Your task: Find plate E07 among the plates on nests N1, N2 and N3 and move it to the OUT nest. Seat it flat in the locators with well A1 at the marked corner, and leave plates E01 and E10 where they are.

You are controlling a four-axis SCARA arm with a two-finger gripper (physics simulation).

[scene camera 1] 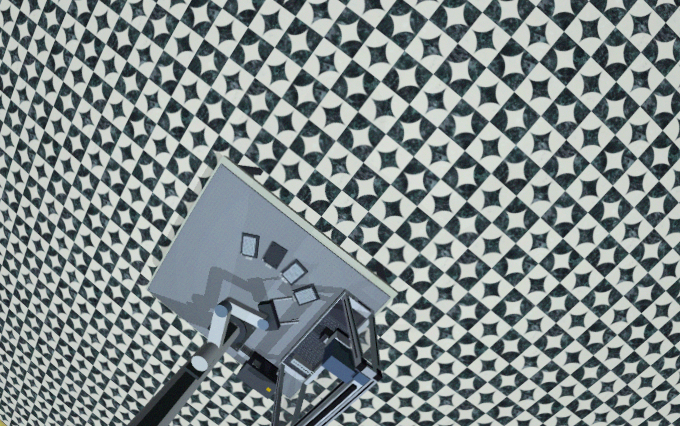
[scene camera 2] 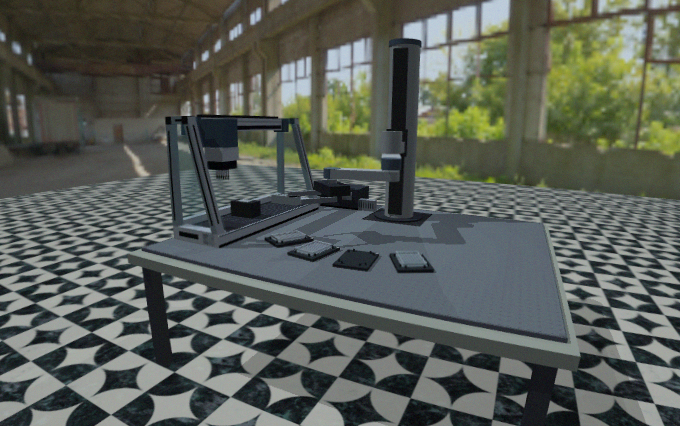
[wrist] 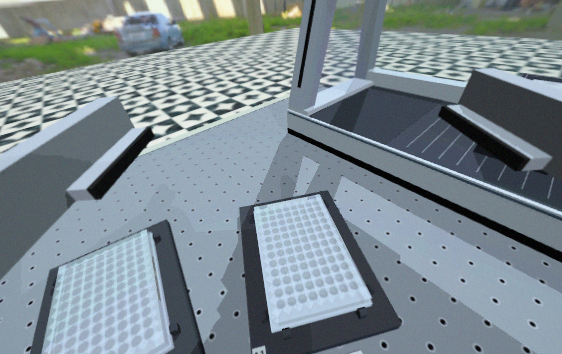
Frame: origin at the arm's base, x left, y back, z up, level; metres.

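Seen in the pictures: gripper, fingertip midpoint: (scene camera 1: 295, 309) (scene camera 2: 294, 198) (wrist: 294, 104); arm's base at its link origin: (scene camera 1: 232, 327) (scene camera 2: 398, 218).
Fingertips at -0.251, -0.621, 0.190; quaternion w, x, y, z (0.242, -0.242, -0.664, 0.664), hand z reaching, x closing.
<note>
Offsets run from my fingertips to a thing's top centre, as dx, dy, dz. "spot": to the spot under its first point.
My gripper (scene camera 1: 295, 309) (scene camera 2: 282, 196) (wrist: 294, 104) is open and empty, its two fingers spread wide above the table. In the wrist view a white 96-well plate {-0.019, -0.014, -0.151} (wrist: 312, 257) lies on dark nest N3 {-0.019, -0.014, -0.156} (wrist: 325, 334), low between the fingers. Another plate {+0.144, -0.095, -0.151} (wrist: 100, 300) lies on nest N2 {+0.144, -0.095, -0.156} (wrist: 174, 280) at lower left, cut off by the frame. In scene camera 1 the N3 plate (scene camera 1: 305, 294), the N2 plate (scene camera 1: 293, 271) and the N1 plate {+0.498, -0.049, -0.151} (scene camera 1: 249, 245) lie in an arc. The bare dark OUT nest {+0.321, -0.106, -0.156} (scene camera 1: 275, 254) (scene camera 2: 356, 259) is between N2 and N1. Plate codes are unreadable.
A framed liquid-handling machine (scene camera 2: 175, 170) (wrist: 400, 167) stands beside N3, with a dark block {spot: -0.296, +0.056, -0.080} (scene camera 2: 245, 207) on its deck. The arm's column (scene camera 2: 411, 125) stands at the table's rear. A dark box {spot: -0.137, +0.711, -0.063} (scene camera 1: 258, 378) is behind the gripper, by the machine.
</note>
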